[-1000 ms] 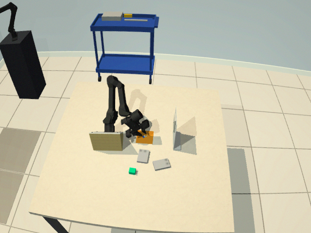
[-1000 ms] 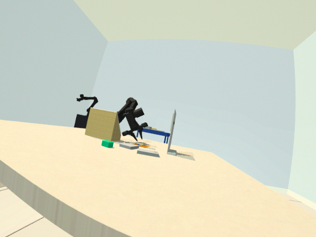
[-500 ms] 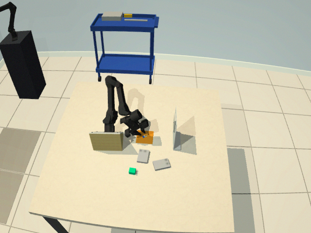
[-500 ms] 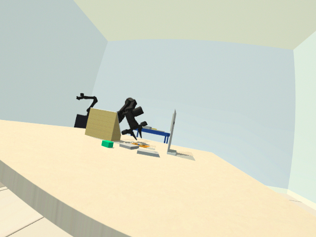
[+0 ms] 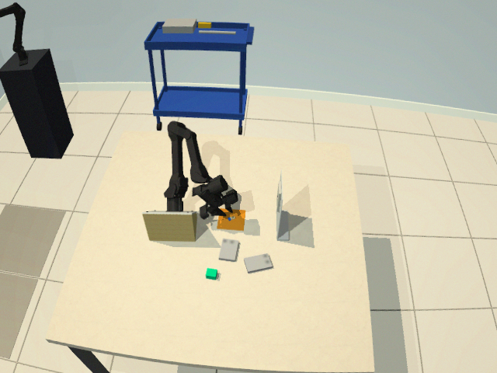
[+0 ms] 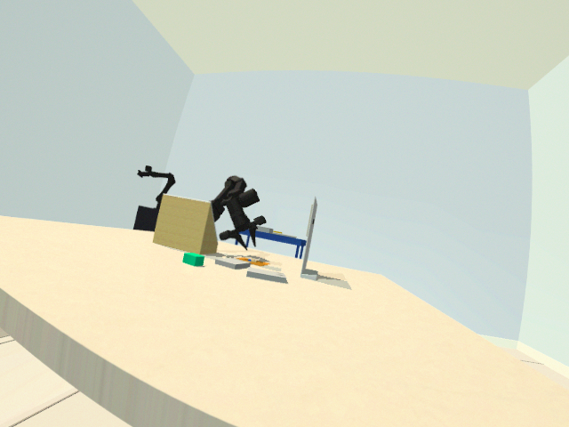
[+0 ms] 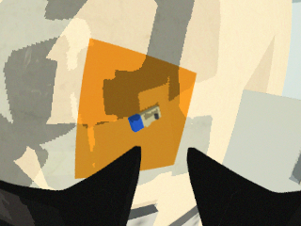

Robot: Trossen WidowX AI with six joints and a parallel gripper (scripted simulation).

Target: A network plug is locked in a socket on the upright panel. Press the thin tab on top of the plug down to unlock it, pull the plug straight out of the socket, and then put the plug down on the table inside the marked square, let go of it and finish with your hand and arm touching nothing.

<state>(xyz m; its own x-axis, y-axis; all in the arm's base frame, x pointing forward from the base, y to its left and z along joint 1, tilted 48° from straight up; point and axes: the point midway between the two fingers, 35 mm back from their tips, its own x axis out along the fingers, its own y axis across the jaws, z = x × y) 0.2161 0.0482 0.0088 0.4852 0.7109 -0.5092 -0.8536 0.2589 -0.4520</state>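
Now: gripper tip 10 mm short of the blue network plug, 10 mm to the right of it and 40 mm above it. Also, from my gripper tip: green cube (50 mm behind, 300 mm to the right, 40 mm below); upright grey panel (220 mm ahead, 10 mm to the right, 70 mm above); orange marked square (10 mm ahead, 10 mm to the left, 50 mm below).
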